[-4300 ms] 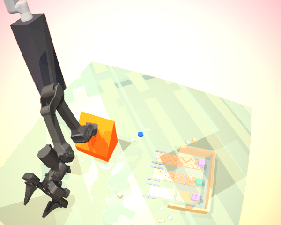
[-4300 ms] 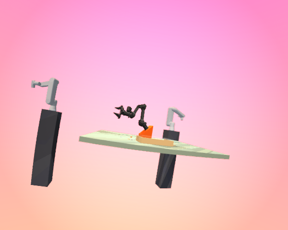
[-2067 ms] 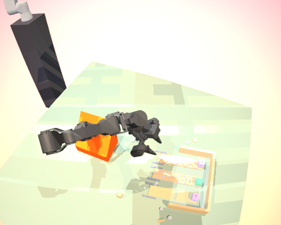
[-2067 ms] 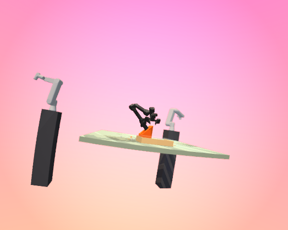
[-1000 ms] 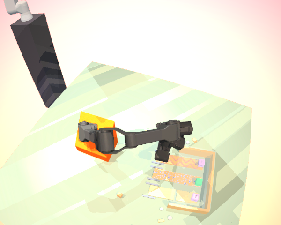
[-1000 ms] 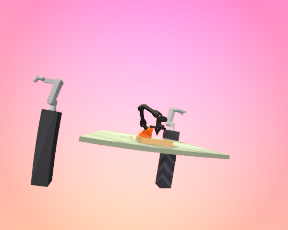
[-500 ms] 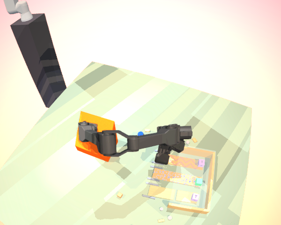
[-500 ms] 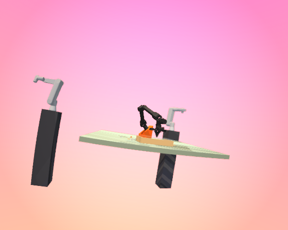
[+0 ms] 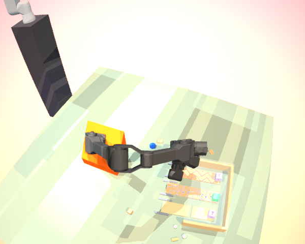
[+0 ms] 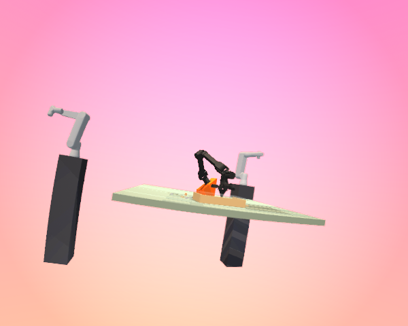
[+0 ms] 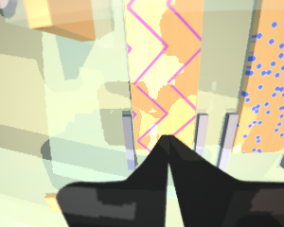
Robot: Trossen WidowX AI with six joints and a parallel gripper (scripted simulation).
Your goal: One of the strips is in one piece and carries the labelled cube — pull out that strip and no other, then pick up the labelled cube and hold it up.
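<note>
Now: the zigzag strip 90 mm ahead of my gripper tip and 20 mm below it. The rest, counted from my gripper tip: speckled strip (90 mm ahead, 90 mm to the right, 20 mm below); then tan cube (160 mm behind, 250 mm to the right, 20 mm below); then blue disc (150 mm behind, 110 mm to the left, 20 mm below).
</note>
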